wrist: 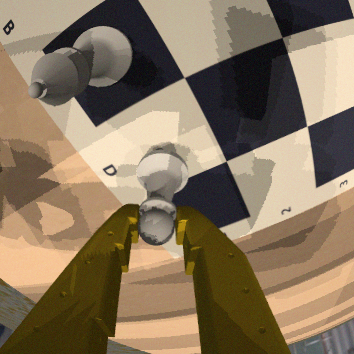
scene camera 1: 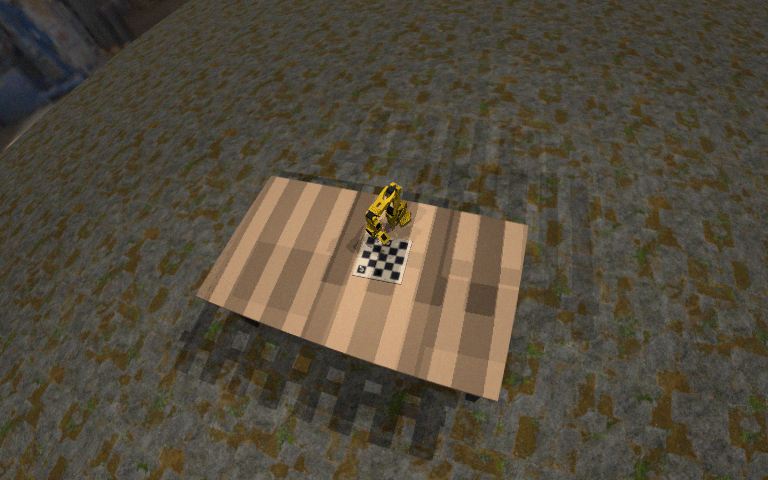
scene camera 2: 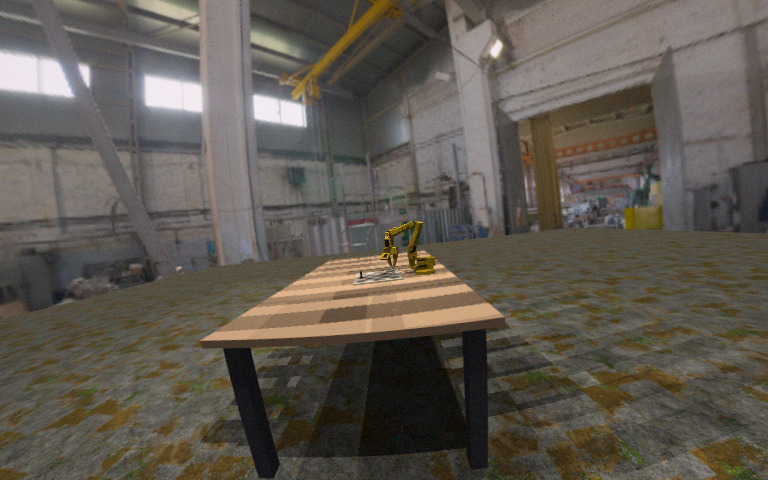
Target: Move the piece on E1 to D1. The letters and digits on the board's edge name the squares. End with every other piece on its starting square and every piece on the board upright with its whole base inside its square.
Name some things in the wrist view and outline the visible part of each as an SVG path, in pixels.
A checkered board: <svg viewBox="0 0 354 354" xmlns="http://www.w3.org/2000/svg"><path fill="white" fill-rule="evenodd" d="M174 219L174 233L161 246L173 258L183 256L182 245L177 245L175 241ZM0 0L0 42L28 86L30 85L33 66L42 55L53 52L58 48L72 47L76 38L91 27L111 26L119 29L128 38L132 48L132 60L128 70L118 81L107 86L92 86L88 84L82 92L60 105L46 104L37 98L80 156L123 205L127 203L140 205L147 198L146 189L137 180L136 169L141 157L156 149L173 151L179 154L187 164L187 182L182 189L173 194L171 200L175 207L191 206L215 224L230 240L298 214L354 186L354 0Z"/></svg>
